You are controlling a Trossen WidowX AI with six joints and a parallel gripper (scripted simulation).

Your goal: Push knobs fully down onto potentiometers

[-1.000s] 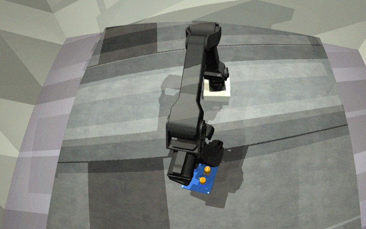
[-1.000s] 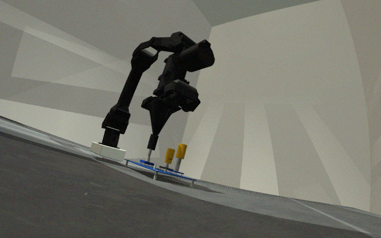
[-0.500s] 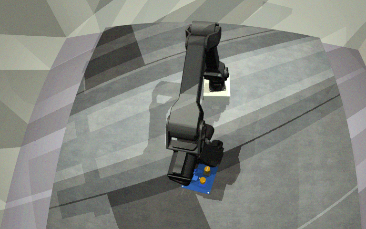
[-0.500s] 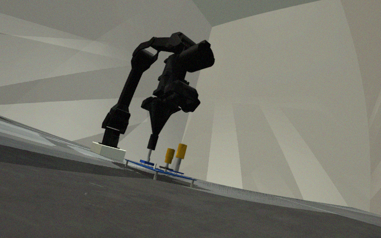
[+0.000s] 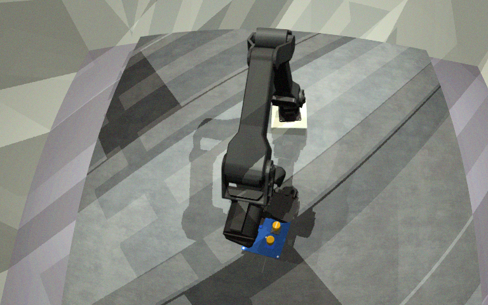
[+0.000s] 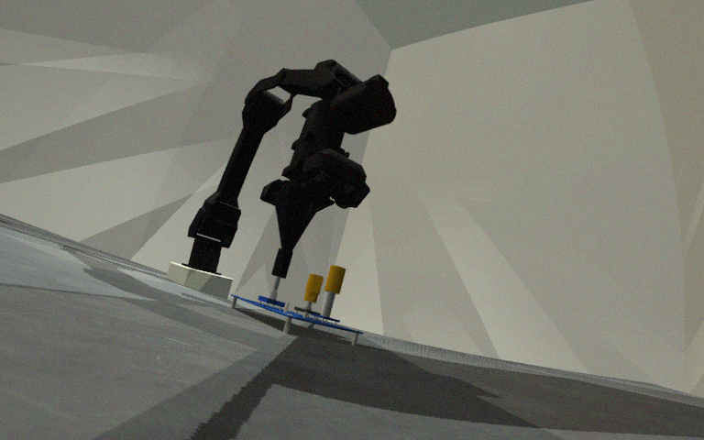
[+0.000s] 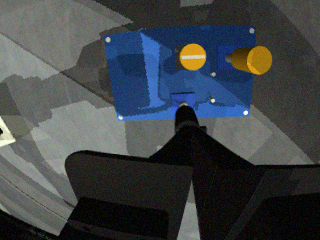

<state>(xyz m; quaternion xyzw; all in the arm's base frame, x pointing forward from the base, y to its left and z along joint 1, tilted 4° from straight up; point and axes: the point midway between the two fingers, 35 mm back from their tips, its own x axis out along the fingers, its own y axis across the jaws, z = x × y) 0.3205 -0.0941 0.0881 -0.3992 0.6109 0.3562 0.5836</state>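
Right now the yellow knob is 20 mm ahead of my gripper tip, 40 mm to the left of it and 30 mm below it. The rest, counted from my gripper tip: black knob: 10 mm below.
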